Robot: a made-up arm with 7 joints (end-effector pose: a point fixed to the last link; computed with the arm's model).
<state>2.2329 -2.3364 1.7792 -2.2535 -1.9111 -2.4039 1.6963</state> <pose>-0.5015 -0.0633 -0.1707 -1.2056 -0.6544 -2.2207</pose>
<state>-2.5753 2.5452 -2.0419 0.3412 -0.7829 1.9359 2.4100</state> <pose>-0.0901 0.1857 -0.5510 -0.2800 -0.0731 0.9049</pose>
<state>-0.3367 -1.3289 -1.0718 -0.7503 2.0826 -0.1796 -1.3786</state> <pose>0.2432 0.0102 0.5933 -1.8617 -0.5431 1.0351</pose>
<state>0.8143 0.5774 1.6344 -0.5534 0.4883 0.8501 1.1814</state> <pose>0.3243 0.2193 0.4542 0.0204 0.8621 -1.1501</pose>
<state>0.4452 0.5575 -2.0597 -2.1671 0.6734 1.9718 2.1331</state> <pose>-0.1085 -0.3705 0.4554 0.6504 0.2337 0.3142</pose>
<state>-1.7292 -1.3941 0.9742 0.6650 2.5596 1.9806 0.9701</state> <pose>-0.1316 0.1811 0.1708 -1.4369 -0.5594 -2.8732</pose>
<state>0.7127 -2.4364 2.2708 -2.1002 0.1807 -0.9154 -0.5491</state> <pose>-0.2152 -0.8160 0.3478 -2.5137 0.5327 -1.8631</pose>
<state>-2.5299 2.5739 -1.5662 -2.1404 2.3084 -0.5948 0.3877</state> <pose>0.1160 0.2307 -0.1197 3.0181 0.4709 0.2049</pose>
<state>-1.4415 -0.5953 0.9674 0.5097 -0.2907 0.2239 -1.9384</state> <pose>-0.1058 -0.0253 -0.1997 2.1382 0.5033 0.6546</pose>
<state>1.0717 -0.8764 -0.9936 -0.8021 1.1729 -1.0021 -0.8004</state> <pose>0.2439 -0.4966 -0.0727 0.2383 0.2791 -1.0464</pose>
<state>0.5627 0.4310 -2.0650 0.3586 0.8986 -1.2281 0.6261</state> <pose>0.0867 -0.5882 0.7769 -3.1330 -0.4278 -1.0928</pose>
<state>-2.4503 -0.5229 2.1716 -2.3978 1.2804 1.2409 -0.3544</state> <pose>-0.1591 0.1478 -0.3174 -1.5971 -0.4207 -1.3650</pose>
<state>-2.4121 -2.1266 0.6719 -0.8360 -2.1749 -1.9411 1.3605</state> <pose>-0.3582 0.2046 0.1272 2.3468 0.8597 2.2556</pose>
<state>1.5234 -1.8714 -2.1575 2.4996 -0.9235 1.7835 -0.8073</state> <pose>0.2997 -0.6867 0.2088 0.0005 -0.5329 2.0456</pose>
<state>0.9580 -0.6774 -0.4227 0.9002 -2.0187 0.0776 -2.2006</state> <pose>0.0196 -0.0691 0.0073 -2.2436 -0.6115 1.4331</pose>
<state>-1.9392 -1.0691 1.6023 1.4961 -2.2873 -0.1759 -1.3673</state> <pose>-0.3083 0.2641 0.1049 -1.5960 0.2450 1.4674</pose>
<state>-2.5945 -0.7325 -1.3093 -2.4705 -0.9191 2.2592 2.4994</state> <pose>0.4558 0.4061 0.1104 2.1822 -0.3219 -1.9691</pose>
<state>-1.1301 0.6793 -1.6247 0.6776 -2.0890 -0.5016 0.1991</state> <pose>-0.2023 0.1367 0.3676 -0.5208 0.2766 -1.0869</pose>
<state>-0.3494 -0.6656 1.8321 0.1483 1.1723 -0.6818 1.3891</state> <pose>-0.1587 0.3232 0.0551 -0.8886 0.6867 0.9461</pose>
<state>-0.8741 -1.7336 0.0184 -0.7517 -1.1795 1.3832 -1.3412</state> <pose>0.0320 -0.0917 0.0435 1.8625 -0.5215 0.0608</pose>
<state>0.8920 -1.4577 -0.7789 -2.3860 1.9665 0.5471 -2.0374</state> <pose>0.1900 -0.2354 0.2010 1.1425 -0.0258 -0.6945</pose>
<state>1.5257 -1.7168 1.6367 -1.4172 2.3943 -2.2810 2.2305</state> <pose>-0.0712 -0.3172 0.0820 2.1364 0.5145 -0.6844</pose>
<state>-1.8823 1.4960 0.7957 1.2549 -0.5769 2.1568 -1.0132</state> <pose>0.3758 -0.0864 0.2361 -0.8286 -0.3171 3.0220</pose>
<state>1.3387 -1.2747 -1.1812 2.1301 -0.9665 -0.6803 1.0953</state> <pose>0.5986 -0.3322 -0.0762 -1.5591 1.2792 1.8230</pose>
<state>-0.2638 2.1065 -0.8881 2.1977 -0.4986 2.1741 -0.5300</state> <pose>-0.2595 0.0877 0.2491 1.6501 -0.9497 -1.5263</pose>
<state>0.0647 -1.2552 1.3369 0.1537 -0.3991 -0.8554 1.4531</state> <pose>-0.5399 0.1492 0.1883 0.0727 -0.2739 2.1687</pose>
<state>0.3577 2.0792 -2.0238 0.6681 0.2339 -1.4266 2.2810</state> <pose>-0.2241 -0.3037 0.8984 1.1873 -0.5635 -3.1319</pose>
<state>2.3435 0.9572 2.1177 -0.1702 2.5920 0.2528 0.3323</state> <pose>0.2927 -0.1959 -0.0415 1.6735 0.5768 0.5231</pose>
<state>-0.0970 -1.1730 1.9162 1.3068 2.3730 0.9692 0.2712</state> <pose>-0.1130 0.1118 0.4561 2.9332 -1.0666 -2.7928</pose>
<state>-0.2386 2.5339 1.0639 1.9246 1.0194 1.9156 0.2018</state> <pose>0.1306 -0.3341 0.3570 -2.7360 0.5214 1.4433</pose>
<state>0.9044 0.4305 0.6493 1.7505 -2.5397 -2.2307 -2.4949</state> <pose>-0.0731 0.0135 0.1875 2.3877 0.5192 -2.4928</pose>
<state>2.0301 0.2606 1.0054 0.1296 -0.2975 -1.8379 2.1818</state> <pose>0.1705 -0.0407 0.5954 2.7829 -1.3939 -1.8801</pose>
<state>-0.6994 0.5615 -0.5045 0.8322 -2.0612 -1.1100 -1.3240</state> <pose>-0.0945 0.0371 0.1629 3.0493 0.7144 1.2072</pose>
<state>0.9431 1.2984 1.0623 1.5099 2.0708 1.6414 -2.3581</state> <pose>0.2618 -0.1035 0.1436 -0.1267 -0.6791 1.3663</pose>
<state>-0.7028 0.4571 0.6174 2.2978 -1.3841 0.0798 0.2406</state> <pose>0.0202 -0.0104 -0.1305 0.9304 0.1840 1.8374</pose>
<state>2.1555 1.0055 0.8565 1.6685 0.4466 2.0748 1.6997</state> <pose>0.4040 0.0601 0.0733 -0.3416 0.2587 3.1232</pose>
